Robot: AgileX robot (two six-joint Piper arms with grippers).
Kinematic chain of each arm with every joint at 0, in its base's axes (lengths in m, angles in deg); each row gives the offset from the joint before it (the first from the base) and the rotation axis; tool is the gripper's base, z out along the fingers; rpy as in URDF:
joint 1: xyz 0 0 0.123 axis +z
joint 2: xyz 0 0 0 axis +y
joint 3: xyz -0.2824 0 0.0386 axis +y
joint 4: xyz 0.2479 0 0.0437 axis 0.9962 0 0.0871
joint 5: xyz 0 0 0 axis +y
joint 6: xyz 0.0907 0 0.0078 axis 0.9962 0 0.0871
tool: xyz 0 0 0 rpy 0 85 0
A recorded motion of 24 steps. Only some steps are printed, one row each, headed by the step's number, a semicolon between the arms.
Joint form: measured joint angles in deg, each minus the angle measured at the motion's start. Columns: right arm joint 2, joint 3, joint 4, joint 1, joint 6, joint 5; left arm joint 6, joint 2, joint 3, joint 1, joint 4, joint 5.
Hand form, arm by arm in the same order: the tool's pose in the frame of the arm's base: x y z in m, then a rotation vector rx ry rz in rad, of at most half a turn. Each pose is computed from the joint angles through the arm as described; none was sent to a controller.
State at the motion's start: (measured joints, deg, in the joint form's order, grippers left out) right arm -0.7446 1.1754 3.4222 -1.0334 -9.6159 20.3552; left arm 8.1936 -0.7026 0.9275 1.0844 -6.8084 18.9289
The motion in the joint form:
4: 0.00 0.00 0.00 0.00 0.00 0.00; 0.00 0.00 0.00 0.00 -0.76 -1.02
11: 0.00 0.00 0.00 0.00 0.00 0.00; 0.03 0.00 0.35 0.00 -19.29 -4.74
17: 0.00 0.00 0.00 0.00 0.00 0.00; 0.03 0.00 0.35 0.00 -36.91 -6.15
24: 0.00 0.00 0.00 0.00 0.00 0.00; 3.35 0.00 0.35 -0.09 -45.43 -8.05
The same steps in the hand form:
4: 0.0529 0.0009 0.1749 -0.1010 1.8435 -0.0715; 0.0539 -0.0027 0.1803 0.0275 1.7971 -0.0105
11: 0.0529 0.0009 0.1749 -0.1010 1.8435 -0.0715; 0.0552 -0.0088 0.1861 -0.1941 1.7143 -0.3006
17: 0.0529 0.0009 0.1749 -0.1010 1.8435 -0.0715; 0.0553 -0.0130 0.1916 -0.4050 1.6374 -0.5715
24: 0.0529 0.0009 0.1749 -0.1010 1.8435 -0.0715; 0.0556 -0.0127 0.1957 -0.4676 1.5815 -0.6464

